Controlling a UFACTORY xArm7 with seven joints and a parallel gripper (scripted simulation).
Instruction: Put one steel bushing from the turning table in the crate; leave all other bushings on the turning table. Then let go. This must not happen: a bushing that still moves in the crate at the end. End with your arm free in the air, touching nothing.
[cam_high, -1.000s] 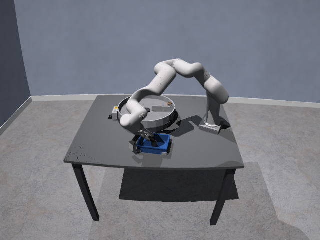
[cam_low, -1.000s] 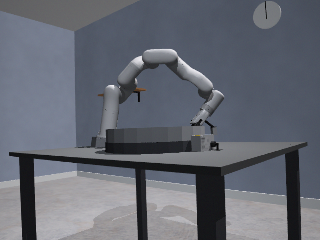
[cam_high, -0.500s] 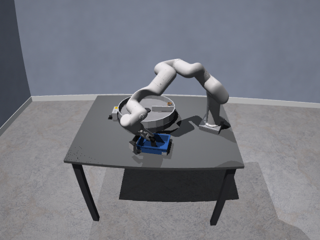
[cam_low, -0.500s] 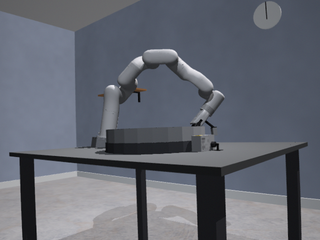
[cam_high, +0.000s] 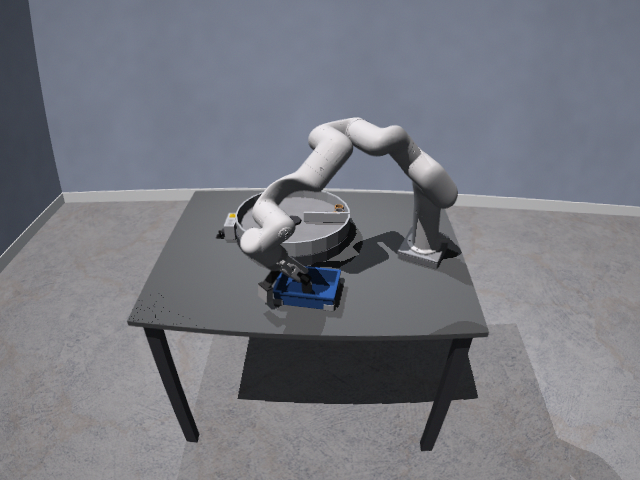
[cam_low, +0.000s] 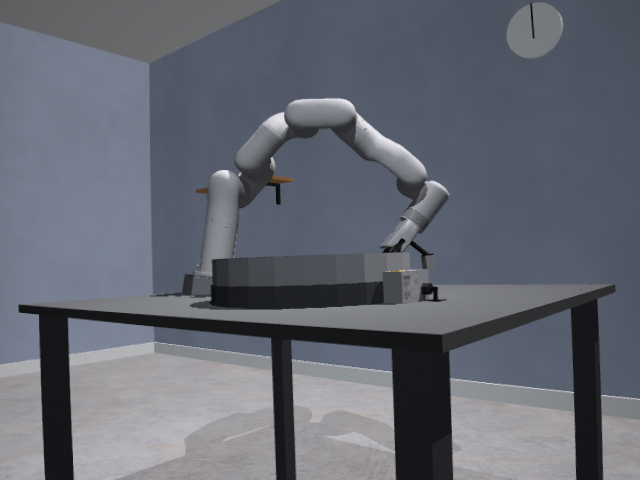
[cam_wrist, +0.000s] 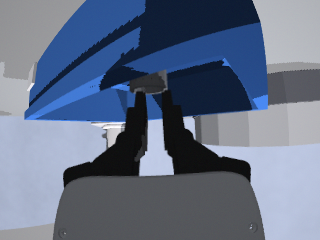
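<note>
The blue crate is 10 mm behind my hand and 30 mm below it. The rest, counted from my hand: round turning table 100 mm ahead, 340 mm to the right, 10 mm below.
</note>
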